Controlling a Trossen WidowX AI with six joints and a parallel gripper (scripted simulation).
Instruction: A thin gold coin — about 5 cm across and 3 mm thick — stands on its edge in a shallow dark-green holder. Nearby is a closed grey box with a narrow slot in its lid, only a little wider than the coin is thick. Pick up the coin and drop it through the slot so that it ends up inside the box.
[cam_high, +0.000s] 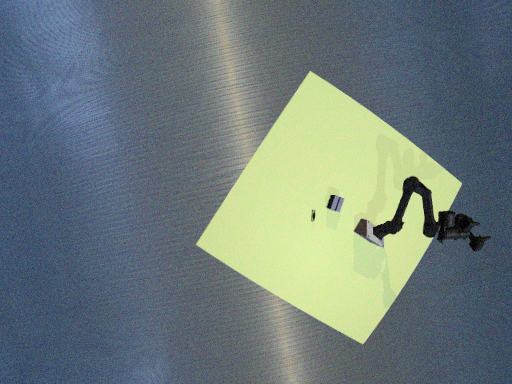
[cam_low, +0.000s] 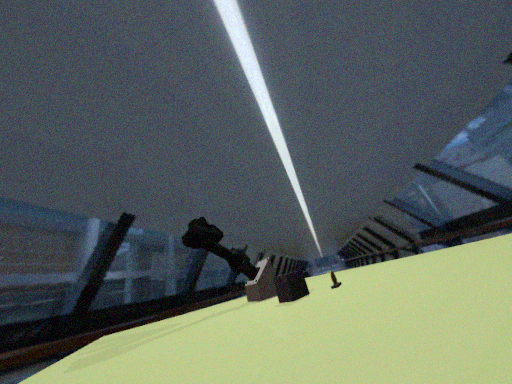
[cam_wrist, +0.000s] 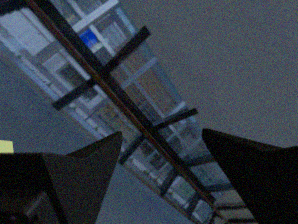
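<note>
Now: the gold coin 620 mm ahead of my gripper tip, 410 mm below it and 390 mm to the left of it.
</note>
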